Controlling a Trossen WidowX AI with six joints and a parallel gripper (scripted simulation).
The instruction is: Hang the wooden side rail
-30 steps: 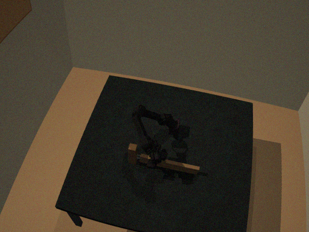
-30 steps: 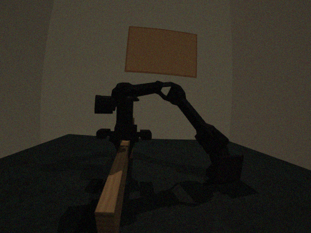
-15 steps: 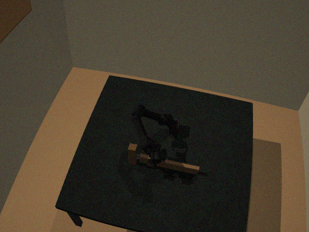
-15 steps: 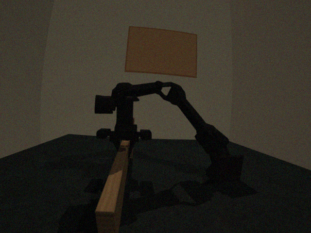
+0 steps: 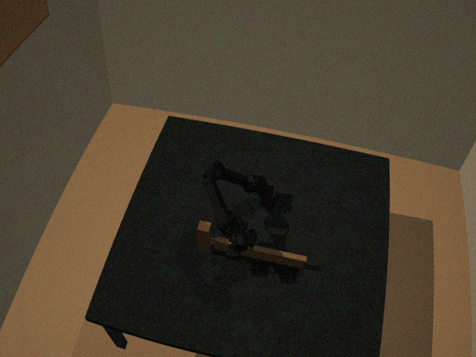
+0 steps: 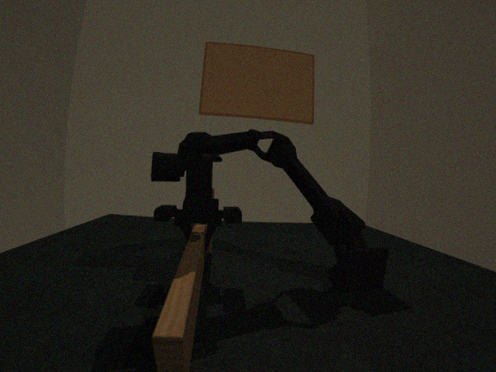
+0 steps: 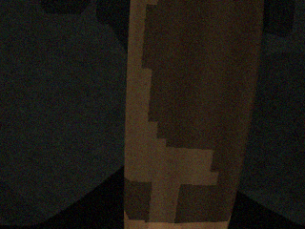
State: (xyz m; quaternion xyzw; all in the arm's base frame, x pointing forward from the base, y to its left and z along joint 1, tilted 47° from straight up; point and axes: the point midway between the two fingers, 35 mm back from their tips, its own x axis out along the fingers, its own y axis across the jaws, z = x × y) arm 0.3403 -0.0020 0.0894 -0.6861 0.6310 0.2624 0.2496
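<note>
Right now the wooden headboard post is 1 cm ahead of my gripper tip, 14 cm to the right of it and 4 cm above it.
</note>
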